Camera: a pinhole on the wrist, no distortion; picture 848 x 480 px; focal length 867.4 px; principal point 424.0 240.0 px. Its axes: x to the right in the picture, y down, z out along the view. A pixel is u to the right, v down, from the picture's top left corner.
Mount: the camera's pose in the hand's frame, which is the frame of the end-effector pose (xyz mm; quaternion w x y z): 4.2 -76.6 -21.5 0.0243 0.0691 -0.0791 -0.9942
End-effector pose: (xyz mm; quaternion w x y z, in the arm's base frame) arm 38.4 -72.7 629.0 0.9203 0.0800 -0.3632 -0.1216
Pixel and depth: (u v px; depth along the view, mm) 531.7 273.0 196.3
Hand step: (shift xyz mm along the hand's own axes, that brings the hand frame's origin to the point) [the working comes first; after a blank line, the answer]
In the camera's frame: 24.4 7.5 196.3

-47.4 -55.2 168.4
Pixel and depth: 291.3 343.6 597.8
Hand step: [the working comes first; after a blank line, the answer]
In the camera's frame: -91.5 71.4 597.8

12.9 -49.6 586.8
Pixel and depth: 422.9 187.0 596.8
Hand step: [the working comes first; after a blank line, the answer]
In the camera's frame: -0.8 -36.5 596.8

-80.7 51.3 556.4
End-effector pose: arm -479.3 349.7 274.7 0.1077 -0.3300 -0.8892 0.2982
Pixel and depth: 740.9 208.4 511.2
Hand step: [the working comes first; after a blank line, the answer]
In the camera's frame: 186.8 -18.6 511.2

-253.5 9.4 450.5
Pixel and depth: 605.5 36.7 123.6
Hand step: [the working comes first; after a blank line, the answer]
In the camera's frame: 25.9 -29.0 123.6

-39.9 -30.5 91.3
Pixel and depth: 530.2 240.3 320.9
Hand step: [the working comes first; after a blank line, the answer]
In the camera's frame: 39.3 0.1 320.9

-80.0 -29.6 287.1
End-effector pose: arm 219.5 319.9 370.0 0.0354 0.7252 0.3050 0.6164
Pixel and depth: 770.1 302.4 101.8
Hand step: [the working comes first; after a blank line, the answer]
In the camera's frame: 40.6 7.3 101.8

-50.1 -70.6 73.8
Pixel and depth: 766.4 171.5 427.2
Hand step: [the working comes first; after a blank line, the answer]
In the camera's frame: 168.6 -33.7 427.2

-224.2 12.4 368.3
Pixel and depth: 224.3 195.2 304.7
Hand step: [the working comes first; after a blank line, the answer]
In the camera's frame: -70.2 -15.7 304.7

30.0 -10.0 283.3
